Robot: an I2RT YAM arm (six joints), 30 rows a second.
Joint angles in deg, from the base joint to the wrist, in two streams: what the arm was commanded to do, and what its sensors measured. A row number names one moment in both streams.
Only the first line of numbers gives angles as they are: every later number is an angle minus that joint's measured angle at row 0.
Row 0, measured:
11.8, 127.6, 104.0, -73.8, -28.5, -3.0
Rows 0 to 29, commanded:
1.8, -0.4, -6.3, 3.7, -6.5, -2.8
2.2, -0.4, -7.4, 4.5, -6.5, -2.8
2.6, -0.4, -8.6, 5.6, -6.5, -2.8
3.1, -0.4, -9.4, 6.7, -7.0, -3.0
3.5, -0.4, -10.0, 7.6, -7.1, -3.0
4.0, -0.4, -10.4, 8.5, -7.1, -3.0
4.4, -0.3, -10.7, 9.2, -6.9, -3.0
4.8, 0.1, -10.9, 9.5, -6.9, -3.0
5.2, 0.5, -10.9, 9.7, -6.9, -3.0
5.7, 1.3, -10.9, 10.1, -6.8, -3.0
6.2, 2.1, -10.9, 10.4, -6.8, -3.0
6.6, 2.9, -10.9, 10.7, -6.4, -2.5
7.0, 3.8, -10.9, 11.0, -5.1, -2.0
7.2, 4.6, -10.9, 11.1, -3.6, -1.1
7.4, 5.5, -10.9, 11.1, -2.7, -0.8
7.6, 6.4, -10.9, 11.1, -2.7, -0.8
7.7, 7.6, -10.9, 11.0, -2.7, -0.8
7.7, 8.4, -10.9, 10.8, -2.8, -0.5
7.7, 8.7, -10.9, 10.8, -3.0, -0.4
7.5, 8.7, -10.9, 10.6, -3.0, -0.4
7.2, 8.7, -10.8, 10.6, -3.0, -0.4
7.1, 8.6, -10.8, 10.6, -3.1, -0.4
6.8, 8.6, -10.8, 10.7, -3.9, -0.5
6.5, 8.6, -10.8, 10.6, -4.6, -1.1
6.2, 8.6, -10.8, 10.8, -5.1, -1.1
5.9, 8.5, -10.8, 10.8, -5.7, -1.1
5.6, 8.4, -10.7, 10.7, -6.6, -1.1
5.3, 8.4, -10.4, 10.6, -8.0, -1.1
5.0, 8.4, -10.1, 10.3, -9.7, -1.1
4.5, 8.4, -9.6, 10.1, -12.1, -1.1
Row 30, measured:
5.4, 4.7, -9.3, 9.5, -12.6, -0.7
